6 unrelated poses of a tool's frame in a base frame.
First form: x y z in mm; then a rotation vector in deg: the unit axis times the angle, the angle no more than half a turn.
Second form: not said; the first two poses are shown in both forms.
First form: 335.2 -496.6 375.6 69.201 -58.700 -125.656
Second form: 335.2 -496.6 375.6 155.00 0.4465 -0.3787 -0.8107
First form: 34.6 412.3 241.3 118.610 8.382 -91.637
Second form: 34.6 412.3 241.3 150.12 0.7901 0.0558 -0.6104
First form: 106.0 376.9 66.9 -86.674 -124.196 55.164
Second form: 106.0 376.9 66.9 161.18 -0.5377 -0.7705 0.3422
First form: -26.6 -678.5 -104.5 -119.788 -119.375 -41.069
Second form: -26.6 -678.5 -104.5 174.03 -0.6883 -0.6859 -0.2360
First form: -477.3 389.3 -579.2 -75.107 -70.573 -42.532
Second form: -477.3 389.3 -579.2 111.49 -0.6737 -0.6330 -0.3815
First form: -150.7 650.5 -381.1 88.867 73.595 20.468
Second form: -150.7 650.5 -381.1 117.19 0.7583 0.6280 0.1747
